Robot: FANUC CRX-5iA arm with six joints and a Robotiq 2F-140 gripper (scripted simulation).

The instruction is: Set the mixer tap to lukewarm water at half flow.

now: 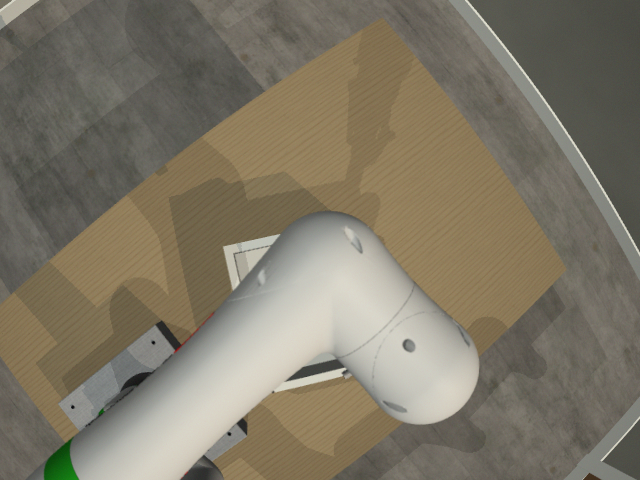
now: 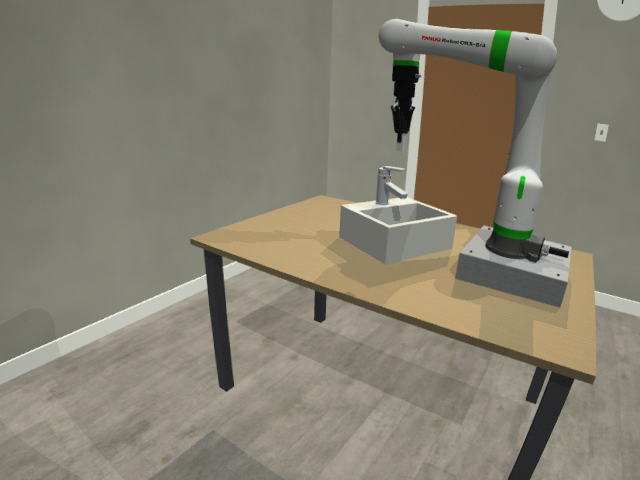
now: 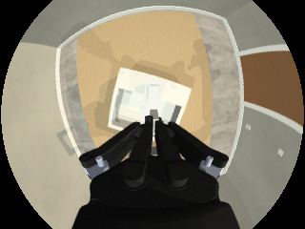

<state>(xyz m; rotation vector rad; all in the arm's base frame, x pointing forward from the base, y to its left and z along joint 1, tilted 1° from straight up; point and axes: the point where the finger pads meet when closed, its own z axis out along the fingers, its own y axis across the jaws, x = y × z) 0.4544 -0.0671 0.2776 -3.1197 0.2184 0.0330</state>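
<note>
The lever is 100 mm below my hand and 20 mm ahead of it. Also, from my hand: white basin (340 mm below, 50 mm behind, 40 mm to the left); then mixer tap (150 mm below, 40 mm ahead).
</note>
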